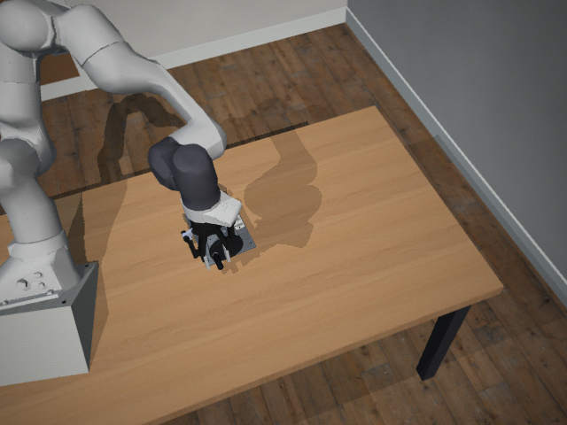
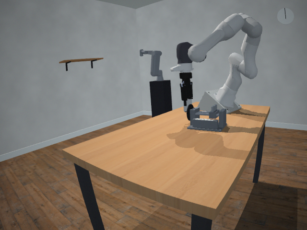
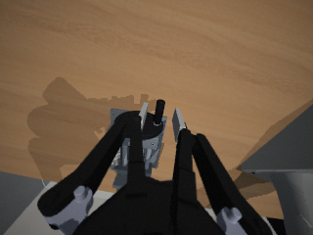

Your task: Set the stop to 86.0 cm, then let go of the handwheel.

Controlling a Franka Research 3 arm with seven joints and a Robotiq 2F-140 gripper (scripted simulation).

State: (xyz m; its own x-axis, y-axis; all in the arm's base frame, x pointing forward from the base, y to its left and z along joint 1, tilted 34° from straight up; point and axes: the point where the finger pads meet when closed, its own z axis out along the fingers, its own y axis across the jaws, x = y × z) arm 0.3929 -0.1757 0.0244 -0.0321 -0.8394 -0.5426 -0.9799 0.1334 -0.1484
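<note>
The black handwheel is 1 cm ahead of my hand, 2 cm to the left of it and 3 cm below it. Also, from my hand: sliding stop block (5 cm ahead, 18 cm to the left, 2 cm below).
</note>
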